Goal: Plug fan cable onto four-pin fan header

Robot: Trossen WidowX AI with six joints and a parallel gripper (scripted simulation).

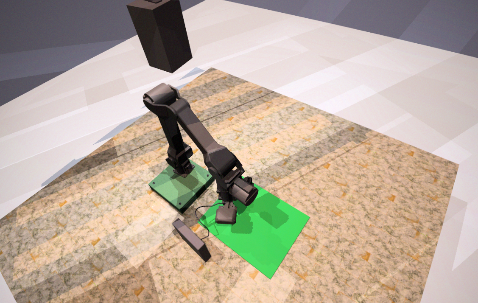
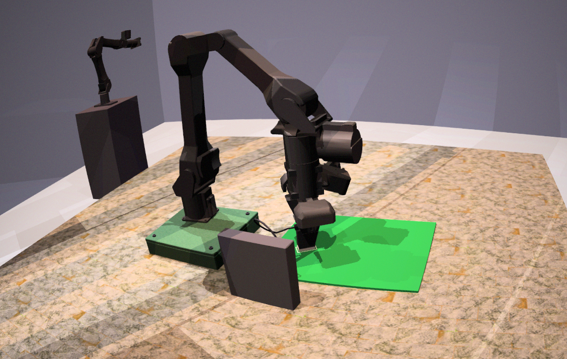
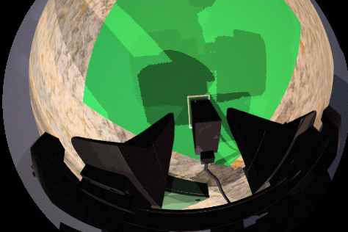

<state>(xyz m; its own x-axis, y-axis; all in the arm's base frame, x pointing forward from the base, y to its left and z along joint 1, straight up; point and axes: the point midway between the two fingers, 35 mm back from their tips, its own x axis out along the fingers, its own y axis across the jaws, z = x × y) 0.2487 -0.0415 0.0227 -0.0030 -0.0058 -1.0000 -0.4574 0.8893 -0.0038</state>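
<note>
My gripper tip is now 1 cm past the dark fan plug and 1 cm below it. Round my gripper tip: green board: 8 cm ahead, 1 cm to the left, 4 cm below; then dark fan: 3 cm behind, 16 cm to the right, 4 cm above; then four-pin fan header: 1 cm behind, 2 cm below.
</note>
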